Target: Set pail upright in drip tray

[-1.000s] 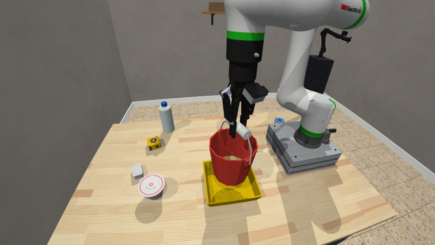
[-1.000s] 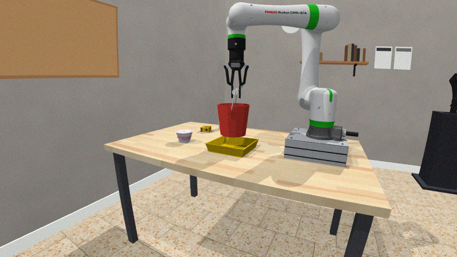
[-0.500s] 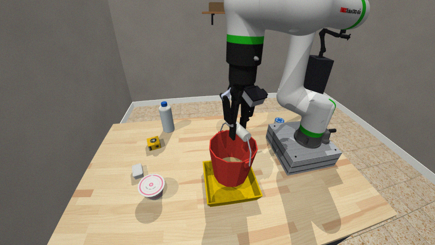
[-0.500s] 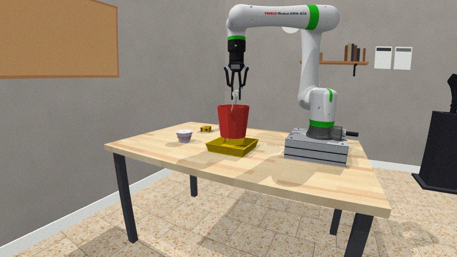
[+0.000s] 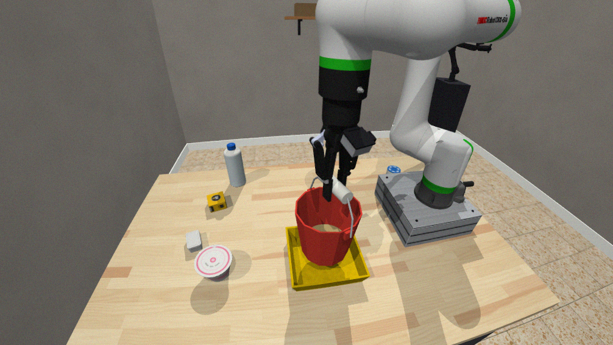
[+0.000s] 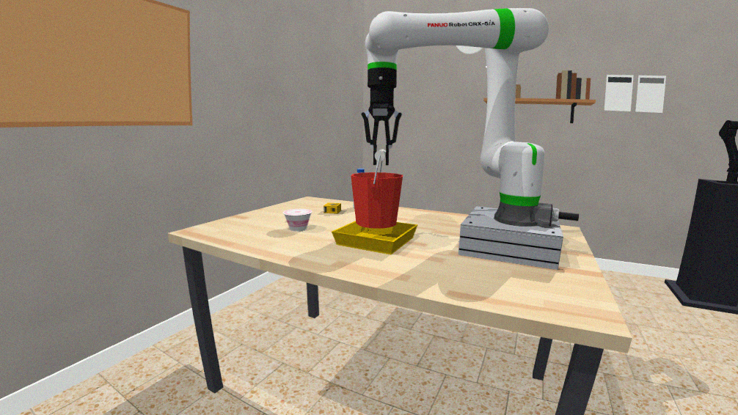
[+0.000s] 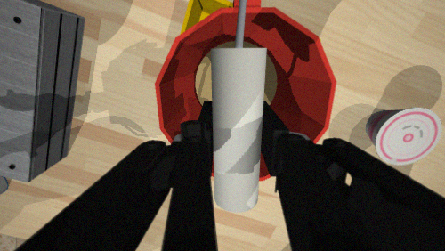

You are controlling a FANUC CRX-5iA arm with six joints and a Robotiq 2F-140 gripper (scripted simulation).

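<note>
My gripper is now 90 mm above the red pail and 10 mm short of it. Round my hand: yellow drip tray (280 mm below, 10 mm ahead); pail handle (30 mm below); pink-lidded cup (340 mm ahead, 250 mm below, 30 mm to the left).
</note>
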